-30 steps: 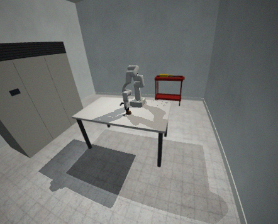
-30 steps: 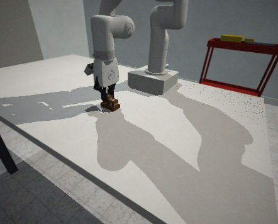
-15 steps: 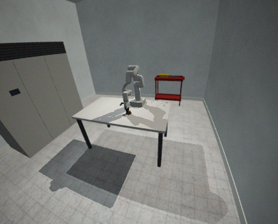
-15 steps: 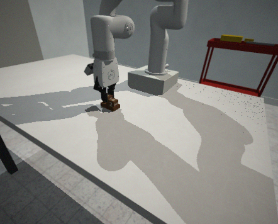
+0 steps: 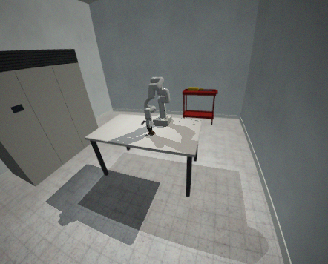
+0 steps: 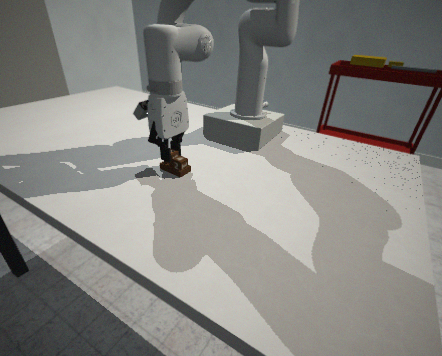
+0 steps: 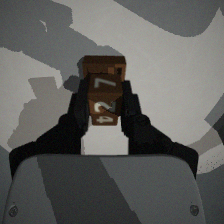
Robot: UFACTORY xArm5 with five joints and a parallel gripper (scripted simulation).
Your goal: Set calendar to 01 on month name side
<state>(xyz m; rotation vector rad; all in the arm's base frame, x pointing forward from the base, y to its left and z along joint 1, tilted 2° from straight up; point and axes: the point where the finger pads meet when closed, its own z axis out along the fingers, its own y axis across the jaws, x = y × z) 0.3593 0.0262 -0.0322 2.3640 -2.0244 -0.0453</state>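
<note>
Now: hand 40 mm above the calendar tray and 10 mm to the right of it.
</note>
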